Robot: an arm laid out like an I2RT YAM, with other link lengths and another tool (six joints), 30 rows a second.
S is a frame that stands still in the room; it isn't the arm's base.
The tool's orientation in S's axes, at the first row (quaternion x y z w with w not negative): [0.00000, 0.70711, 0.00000, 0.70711]
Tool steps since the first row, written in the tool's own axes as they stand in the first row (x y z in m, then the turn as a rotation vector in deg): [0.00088, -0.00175, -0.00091, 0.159, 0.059, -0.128]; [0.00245, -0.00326, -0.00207, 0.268, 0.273, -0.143]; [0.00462, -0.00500, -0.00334, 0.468, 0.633, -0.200]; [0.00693, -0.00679, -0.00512, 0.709, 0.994, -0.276]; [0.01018, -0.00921, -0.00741, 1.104, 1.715, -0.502]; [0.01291, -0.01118, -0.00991, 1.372, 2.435, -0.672]
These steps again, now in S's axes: [-0.00091, -0.00175, -0.00088, -0.128, 0.059, -0.159]; [-0.00207, -0.00326, -0.00245, -0.143, 0.273, -0.268]; [-0.00334, -0.00500, -0.00462, -0.200, 0.633, -0.468]; [-0.00512, -0.00679, -0.00693, -0.276, 0.994, -0.709]; [-0.00741, -0.00921, -0.01018, -0.502, 1.715, -1.104]; [-0.00991, -0.01118, -0.01291, -0.672, 2.435, -1.372]
